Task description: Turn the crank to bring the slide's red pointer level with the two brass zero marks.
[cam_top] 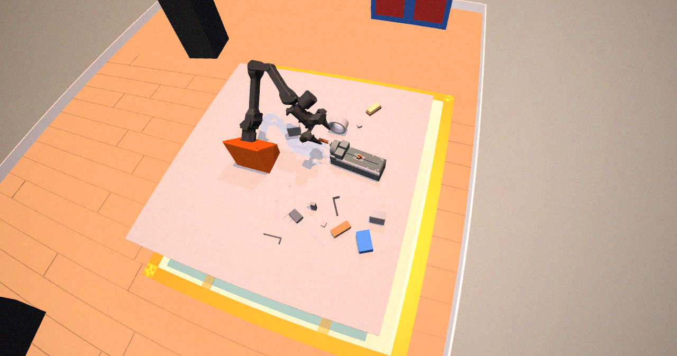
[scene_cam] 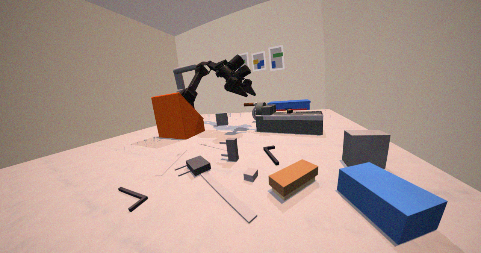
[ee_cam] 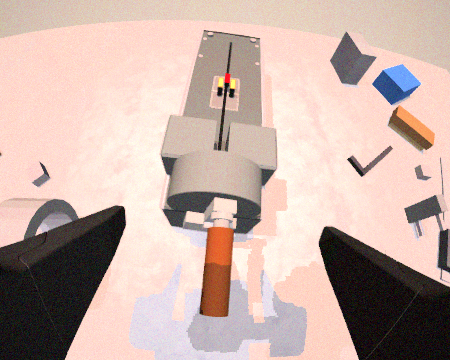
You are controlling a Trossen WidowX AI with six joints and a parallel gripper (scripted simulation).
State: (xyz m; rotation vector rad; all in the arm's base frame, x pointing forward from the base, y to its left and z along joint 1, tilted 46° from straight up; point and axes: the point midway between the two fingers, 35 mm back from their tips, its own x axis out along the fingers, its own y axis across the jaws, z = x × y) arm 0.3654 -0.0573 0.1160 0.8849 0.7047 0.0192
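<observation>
Right now my gripper tip is 20 mm past the crank handle and 40 mm above it. From my gripper tip the other things lie so: red pointer 170 mm ahead, 40 mm to the right, 80 mm below; then blue block 240 mm ahead, 430 mm to the right, 140 mm below.
</observation>
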